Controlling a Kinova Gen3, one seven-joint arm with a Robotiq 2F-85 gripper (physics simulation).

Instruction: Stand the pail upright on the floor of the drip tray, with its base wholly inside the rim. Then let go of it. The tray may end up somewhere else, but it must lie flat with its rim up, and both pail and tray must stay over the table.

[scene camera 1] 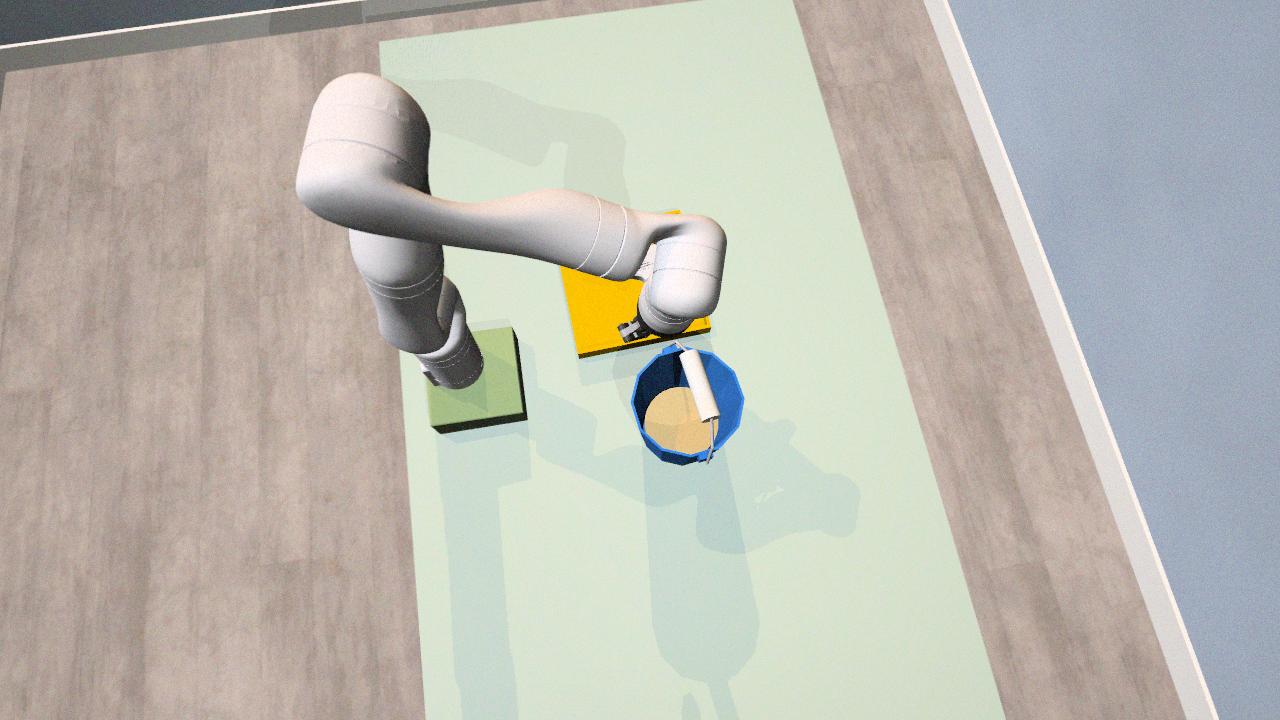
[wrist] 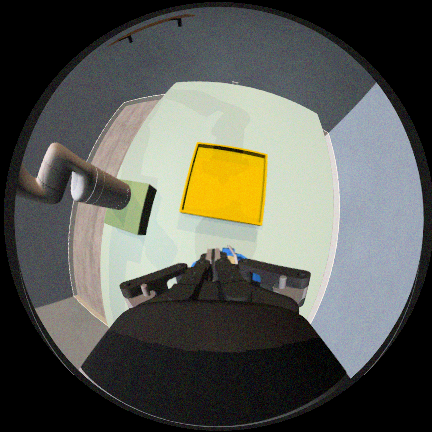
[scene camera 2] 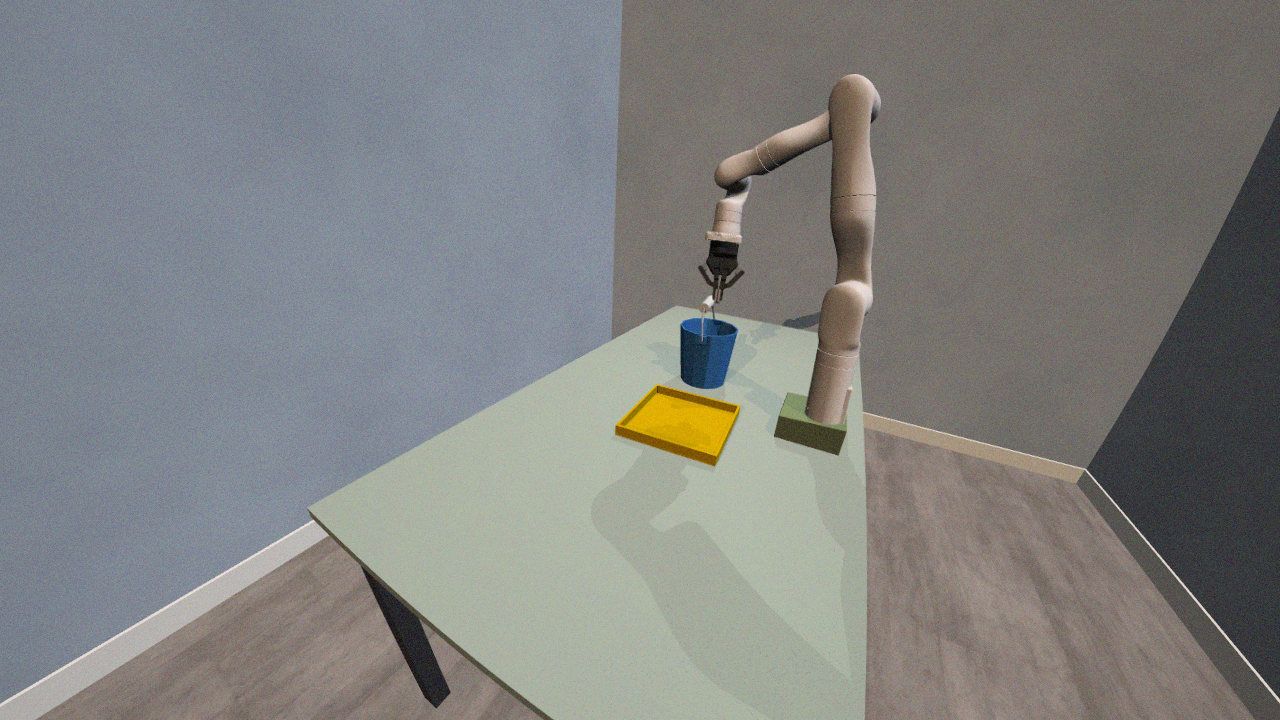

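Where they show: gripper, fingertip midpoint: (wrist: 213, 256) (scene camera 2: 716, 302); arm's base, link origin: (scene camera 1: 457, 363) (wrist: 119, 195) (scene camera 2: 823, 415).
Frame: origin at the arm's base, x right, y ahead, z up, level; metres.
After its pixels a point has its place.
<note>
The blue pail (scene camera 1: 729, 398) @[x 0.189, y 0.433, z 0.053 m] (scene camera 2: 704, 360) @[x 0.112, y 0.342, z 0.033 m] (wrist: 256, 276) @[x 0.158, y 0.429, z 0.069 m] stands upright on the table, outside the tray; a tan disc shows at its bottom. Its handle, with a white grip (scene camera 1: 699, 385) @[x 0.192, y 0.367, z 0.196 m] (scene camera 2: 708, 303) @[x 0.154, y 0.360, z 0.193 m] (wrist: 231, 254), stands up above the rim. The yellow drip tray (scene camera 1: 595, 351) @[x 0.022, y 0.241, z -0.043 m] (scene camera 2: 665, 446) @[x -0.224, y 0.336, z -0.054 m] (wrist: 220, 218) @[x 0.026, y 0.334, z -0.041 m] lies flat, rim up, next to the pail. My gripper (scene camera 2: 717, 297) @[x 0.096, y 0.326, z 0.213 m] (wrist: 213, 256) @[x 0.096, y 0.326, z 0.213 m] is shut with nothing between its fingers. Its tips are right beside the white grip, which is outside them; whether they touch is unclear. The arm hides the fingertips in scene camera 1.
The arm's base stands on a green block (scene camera 1: 496, 358) @[x 0.006, y 0.068, z -0.003 m] (scene camera 2: 810, 435) @[x -0.054, y 0.024, z -0.033 m] (wrist: 132, 220) @[x 0.071, y 0.070, z -0.006 m] near one long edge of the pale green table (scene camera 1: 850, 617) @[x 0.573, y 0.545, z -0.066 m] (scene camera 2: 501, 537) @[x -0.586, y 0.500, z -0.066 m] (wrist: 300, 190) @[x -0.118, y 0.617, z -0.066 m]. In scene camera 1 the forearm passes over part of the tray. A blue wall rises beyond the opposite long edge.
</note>
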